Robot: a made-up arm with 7 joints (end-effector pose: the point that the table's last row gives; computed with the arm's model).
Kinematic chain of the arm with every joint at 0, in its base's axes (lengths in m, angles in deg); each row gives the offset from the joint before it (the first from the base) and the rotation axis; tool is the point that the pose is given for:
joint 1: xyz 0 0.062 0 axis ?
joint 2: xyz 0 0.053 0 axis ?
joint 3: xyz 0 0 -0.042 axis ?
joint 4: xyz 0 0 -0.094 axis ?
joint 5: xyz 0 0 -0.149 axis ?
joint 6: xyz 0 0 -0.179 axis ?
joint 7: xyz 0 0 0 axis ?
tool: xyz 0 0 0
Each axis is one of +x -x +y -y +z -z.
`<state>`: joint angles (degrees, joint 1 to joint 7).
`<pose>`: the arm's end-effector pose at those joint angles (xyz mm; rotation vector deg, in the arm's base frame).
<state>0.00 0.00 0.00 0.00 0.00 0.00 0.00</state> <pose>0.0 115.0 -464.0 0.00 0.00 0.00</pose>
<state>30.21 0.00 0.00 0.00 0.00 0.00 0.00</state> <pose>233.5 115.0 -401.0 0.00 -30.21 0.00</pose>
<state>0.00 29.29 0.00 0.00 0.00 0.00 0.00</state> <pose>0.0 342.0 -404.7 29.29 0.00 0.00</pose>
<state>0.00 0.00 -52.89 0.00 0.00 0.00 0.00</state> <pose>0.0 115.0 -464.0 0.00 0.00 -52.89</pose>
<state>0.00 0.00 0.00 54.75 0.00 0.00 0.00</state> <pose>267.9 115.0 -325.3 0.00 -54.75 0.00</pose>
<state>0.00 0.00 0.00 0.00 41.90 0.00 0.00</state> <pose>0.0 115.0 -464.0 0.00 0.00 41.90</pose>
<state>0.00 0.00 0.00 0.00 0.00 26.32 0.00</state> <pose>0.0 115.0 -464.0 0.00 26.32 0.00</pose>
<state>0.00 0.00 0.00 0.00 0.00 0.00 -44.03</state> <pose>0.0 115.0 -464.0 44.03 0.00 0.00</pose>
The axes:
joint 1: -y
joint 2: +x
joint 3: +z
joint 4: -y
joint 5: +z
joint 6: +y
joint 7: -x

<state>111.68 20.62 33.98 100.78 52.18 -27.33 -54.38</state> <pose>-92.7 309.8 250.7 67.77 81.15 -72.46</pose>
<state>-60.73 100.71 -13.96 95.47 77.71 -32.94 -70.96</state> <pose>104.4 232.5 -304.7 59.19 -54.30 9.56</pose>
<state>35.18 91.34 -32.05 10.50 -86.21 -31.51 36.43</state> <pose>53.5 574.1 12.0 27.52 60.48 -67.15</pose>
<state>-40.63 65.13 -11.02 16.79 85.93 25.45 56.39</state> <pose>-63.4 515.7 -216.7 -5.68 -17.21 45.37</pose>
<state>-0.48 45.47 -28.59 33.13 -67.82 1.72 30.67</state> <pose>154.5 347.6 -350.5 24.39 31.38 -94.99</pose>
